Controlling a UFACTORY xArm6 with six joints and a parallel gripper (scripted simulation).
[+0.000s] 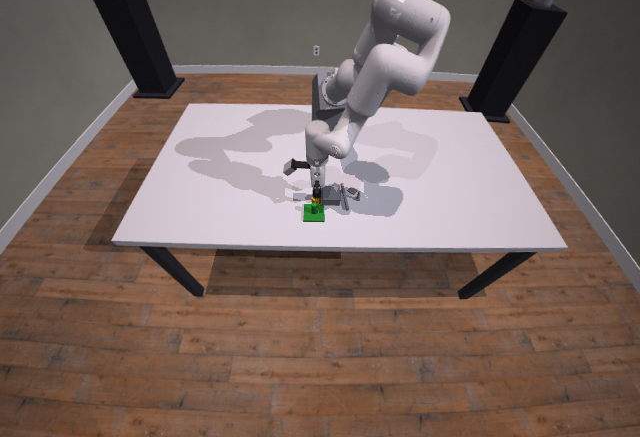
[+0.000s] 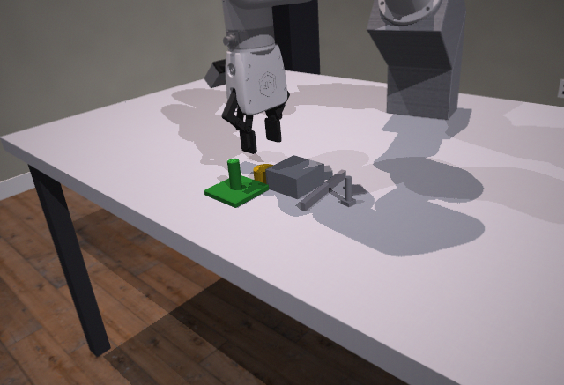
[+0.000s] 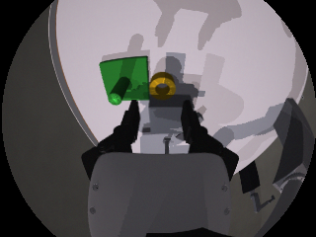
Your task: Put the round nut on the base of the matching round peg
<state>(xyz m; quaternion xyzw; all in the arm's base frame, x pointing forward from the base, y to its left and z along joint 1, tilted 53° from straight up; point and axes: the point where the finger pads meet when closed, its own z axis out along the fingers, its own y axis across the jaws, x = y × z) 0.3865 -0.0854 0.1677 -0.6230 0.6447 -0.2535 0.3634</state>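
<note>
My gripper is now 2 cm past the grey block, 6 cm to the right of it and 7 cm above it. The rest, counted from my hand: long handle 3 cm behind, 11 cm to the left, 8 cm below.
</note>
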